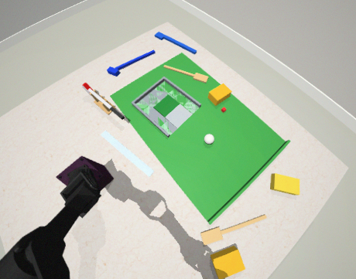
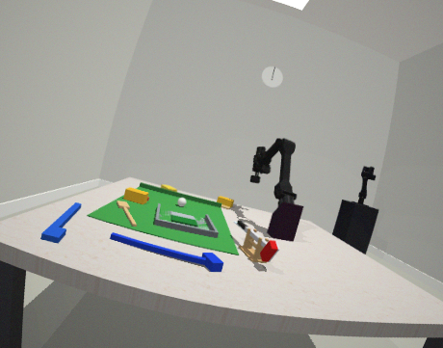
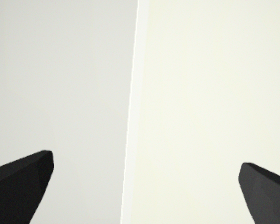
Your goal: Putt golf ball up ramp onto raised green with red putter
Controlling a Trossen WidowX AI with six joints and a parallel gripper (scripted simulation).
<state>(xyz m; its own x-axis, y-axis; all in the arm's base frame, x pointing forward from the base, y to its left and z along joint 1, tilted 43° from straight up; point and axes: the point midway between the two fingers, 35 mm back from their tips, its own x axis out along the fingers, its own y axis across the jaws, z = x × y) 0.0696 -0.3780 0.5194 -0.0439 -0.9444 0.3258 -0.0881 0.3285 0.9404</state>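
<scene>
My gripper tip is 540 mm to the right of the white golf ball, 380 mm short of it and 210 mm above it. The rest, counted from my gripper tip: green mat 670 mm to the left, 400 mm ahead, 240 mm below; then small red cube 610 mm to the left, 540 mm ahead, 230 mm below; then pale blue strip 700 mm to the left, 240 mm below, 60 mm ahead.
</scene>
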